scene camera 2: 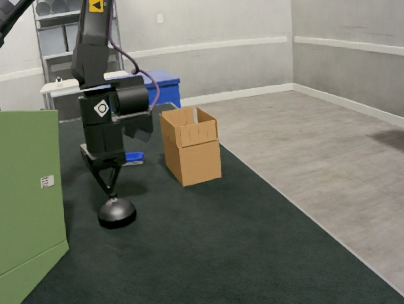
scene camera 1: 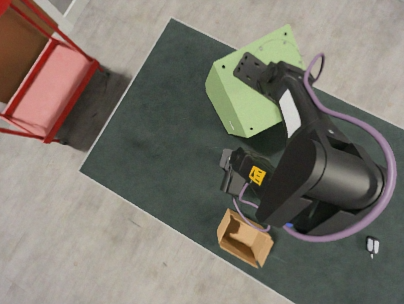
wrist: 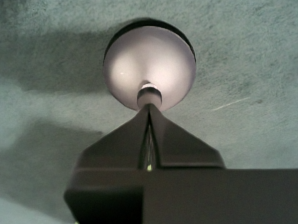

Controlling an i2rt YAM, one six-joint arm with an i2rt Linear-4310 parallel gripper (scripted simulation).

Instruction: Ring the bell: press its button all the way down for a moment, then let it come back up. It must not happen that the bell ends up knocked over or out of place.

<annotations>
cardboard box: scene camera 2; scene camera 1; not seen in the wrist view (out of frame)
same spot on cardboard box: (scene camera 2: 192, 152) = (scene camera 1: 226, 219)
</annotations>
